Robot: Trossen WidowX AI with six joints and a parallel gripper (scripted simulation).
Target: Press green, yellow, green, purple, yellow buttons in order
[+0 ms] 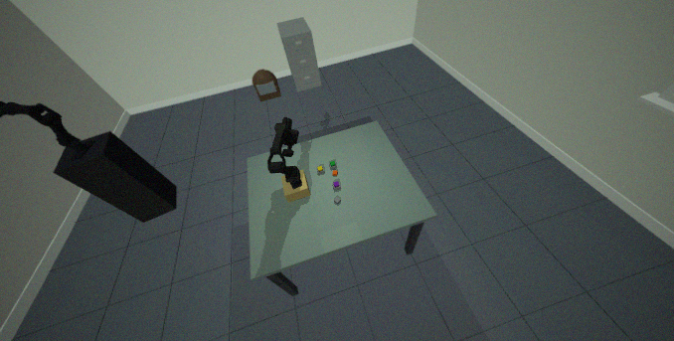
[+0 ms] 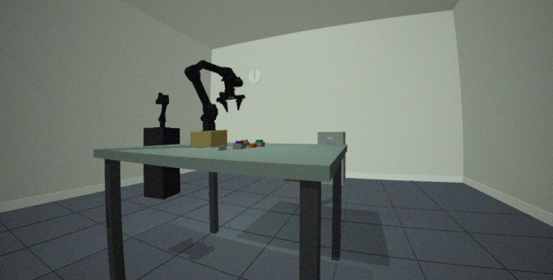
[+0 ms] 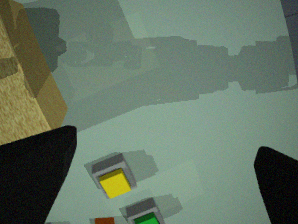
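Now: the green button 210 mm ahead of my gripper tip, 90 mm to the right of it and 190 mm below it. Also, from my gripper tip: purple button 160 mm ahead, 270 mm to the right, 190 mm below; then orange block 200 mm ahead, 160 mm to the right, 210 mm below; then yellow button 120 mm ahead, 90 mm to the right, 190 mm below.
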